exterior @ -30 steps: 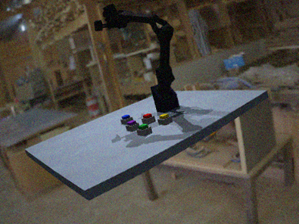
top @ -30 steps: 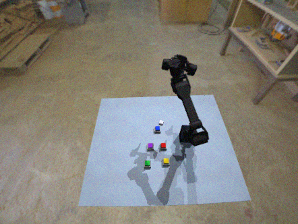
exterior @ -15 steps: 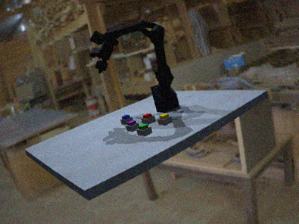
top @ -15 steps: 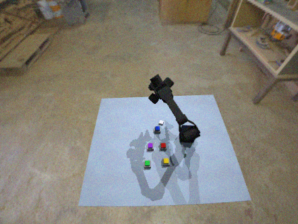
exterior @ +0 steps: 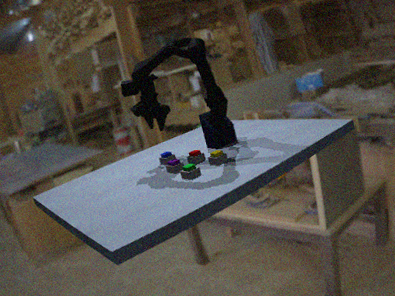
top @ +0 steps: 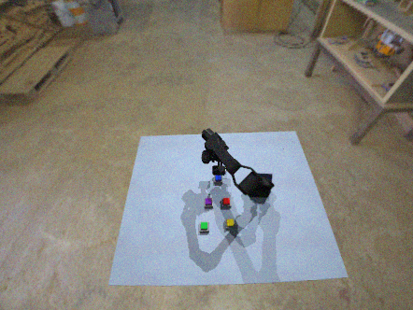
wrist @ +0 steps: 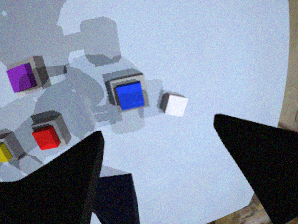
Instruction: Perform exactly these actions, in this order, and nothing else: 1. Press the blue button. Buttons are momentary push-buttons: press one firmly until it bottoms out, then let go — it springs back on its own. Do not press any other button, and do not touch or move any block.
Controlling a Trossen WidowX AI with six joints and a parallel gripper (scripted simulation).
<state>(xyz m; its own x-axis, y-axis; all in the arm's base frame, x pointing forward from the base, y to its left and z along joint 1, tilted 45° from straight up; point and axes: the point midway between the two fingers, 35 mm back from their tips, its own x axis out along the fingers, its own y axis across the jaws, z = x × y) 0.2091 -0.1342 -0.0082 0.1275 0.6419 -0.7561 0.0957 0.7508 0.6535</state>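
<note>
Right now the blue button is 20 mm to the left of my gripper tip and 100 mm below it. Round my gripper tip: white block 40 mm behind, 50 mm to the right, 130 mm below; purple button 60 mm ahead, 160 mm to the left, 100 mm below; red button 30 mm behind, 160 mm to the left, 100 mm below.
</note>
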